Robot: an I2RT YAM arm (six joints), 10 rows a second.
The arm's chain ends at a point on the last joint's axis. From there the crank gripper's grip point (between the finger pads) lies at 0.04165 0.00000 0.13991 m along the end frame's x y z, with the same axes.
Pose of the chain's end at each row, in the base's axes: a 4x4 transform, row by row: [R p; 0 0 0 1], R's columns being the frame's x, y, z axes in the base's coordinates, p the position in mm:
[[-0.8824, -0.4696, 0.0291, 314.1], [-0.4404, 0.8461, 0.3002, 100.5], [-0.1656, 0.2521, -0.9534, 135.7], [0, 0, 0, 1]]
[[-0.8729, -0.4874, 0.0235, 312.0], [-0.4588, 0.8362, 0.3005, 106.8], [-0.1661, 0.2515, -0.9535, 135.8], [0, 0, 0, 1]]
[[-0.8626, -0.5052, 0.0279, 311.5], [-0.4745, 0.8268, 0.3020, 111.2], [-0.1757, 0.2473, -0.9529, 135.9], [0, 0, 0, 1]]
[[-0.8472, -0.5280, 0.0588, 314.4], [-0.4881, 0.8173, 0.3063, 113.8], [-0.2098, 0.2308, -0.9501, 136.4], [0, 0, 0, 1]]
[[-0.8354, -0.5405, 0.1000, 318.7], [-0.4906, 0.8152, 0.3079, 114.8], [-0.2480, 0.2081, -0.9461, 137.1], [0, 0, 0, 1]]
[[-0.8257, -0.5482, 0.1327, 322.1], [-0.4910, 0.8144, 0.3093, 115.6], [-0.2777, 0.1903, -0.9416, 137.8], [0, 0, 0, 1]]
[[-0.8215, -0.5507, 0.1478, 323.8], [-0.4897, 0.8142, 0.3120, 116.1], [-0.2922, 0.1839, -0.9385, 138.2], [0, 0, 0, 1]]
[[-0.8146, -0.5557, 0.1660, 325.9], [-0.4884, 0.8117, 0.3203, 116.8], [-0.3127, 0.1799, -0.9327, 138.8], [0, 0, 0, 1]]
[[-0.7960, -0.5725, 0.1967, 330.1], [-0.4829, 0.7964, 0.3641, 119.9], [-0.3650, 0.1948, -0.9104, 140.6], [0, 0, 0, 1]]
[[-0.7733, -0.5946, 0.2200, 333.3], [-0.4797, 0.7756, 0.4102, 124.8], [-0.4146, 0.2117, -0.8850, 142.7], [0, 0, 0, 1]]
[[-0.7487, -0.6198, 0.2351, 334.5], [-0.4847, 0.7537, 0.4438, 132.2], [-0.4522, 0.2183, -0.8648, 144.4], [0, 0, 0, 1]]
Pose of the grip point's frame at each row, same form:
[[-0.8824, -0.4696, 0.0291, 281.4], [-0.4404, 0.8461, 0.3002, 124.2], [-0.1656, 0.2521, -0.9534, -4.6], [0, 0, 0, 1]]
[[-0.8729, -0.4874, 0.0235, 278.9], [-0.4588, 0.8362, 0.3005, 129.7], [-0.1661, 0.2515, -0.9535, -4.5], [0, 0, 0, 1]]
[[-0.8626, -0.5052, 0.0279, 279.5], [-0.4745, 0.8268, 0.3020, 133.7], [-0.1757, 0.2473, -0.9529, -4.7], [0, 0, 0, 1]]
[[-0.8472, -0.5280, 0.0588, 287.3], [-0.4881, 0.8173, 0.3063, 136.3], [-0.2098, 0.2308, -0.9501, -5.3], [0, 0, 0, 1]]
[[-0.8354, -0.5405, 0.1000, 297.9], [-0.4906, 0.8152, 0.3079, 137.4], [-0.2480, 0.2081, -0.9461, -5.6], [0, 0, 0, 1]]
[[-0.8257, -0.5482, 0.1327, 306.3], [-0.4910, 0.8144, 0.3093, 138.4], [-0.2777, 0.1903, -0.9416, -5.5], [0, 0, 0, 1]]
[[-0.8215, -0.5507, 0.1478, 310.3], [-0.4897, 0.8142, 0.3120, 139.4], [-0.2922, 0.1839, -0.9385, -5.3], [0, 0, 0, 1]]
[[-0.8146, -0.5557, 0.1660, 315.2], [-0.4884, 0.8117, 0.3203, 141.3], [-0.3127, 0.1799, -0.9327, -4.7], [0, 0, 0, 1]]
[[-0.7960, -0.5725, 0.1967, 324.5], [-0.4829, 0.7964, 0.3641, 150.7], [-0.3650, 0.1948, -0.9104, -2.0], [0, 0, 0, 1]]
[[-0.7733, -0.5946, 0.2200, 331.9], [-0.4797, 0.7756, 0.4102, 162.2], [-0.4146, 0.2117, -0.8850, 1.6], [0, 0, 0, 1]]
[[-0.7487, -0.6198, 0.2351, 336.2], [-0.4847, 0.7537, 0.4438, 174.1], [-0.4522, 0.2183, -0.8648, 4.6], [0, 0, 0, 1]]

